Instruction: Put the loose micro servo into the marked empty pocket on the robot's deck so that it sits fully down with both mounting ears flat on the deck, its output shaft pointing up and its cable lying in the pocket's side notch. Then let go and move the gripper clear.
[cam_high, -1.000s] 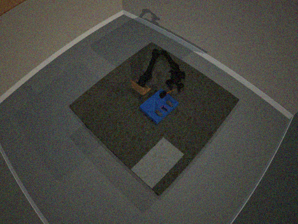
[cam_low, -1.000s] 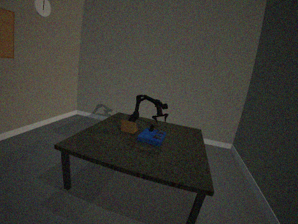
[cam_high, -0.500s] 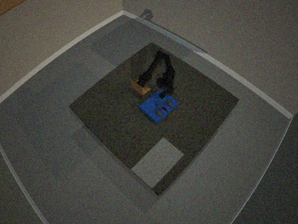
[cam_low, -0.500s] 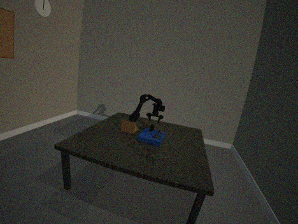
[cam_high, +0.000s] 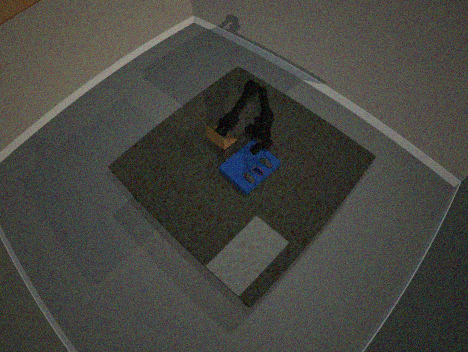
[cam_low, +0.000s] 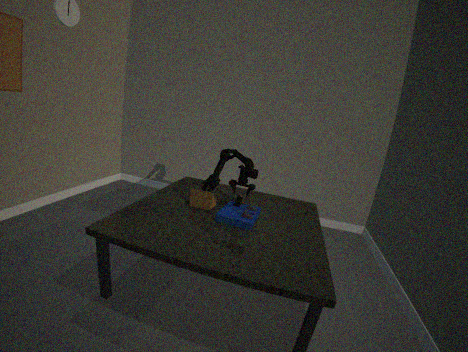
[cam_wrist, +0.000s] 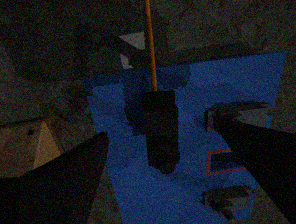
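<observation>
Now: the blue deck 11 cm to the right of my gripper tip and 9 cm below it.
</observation>
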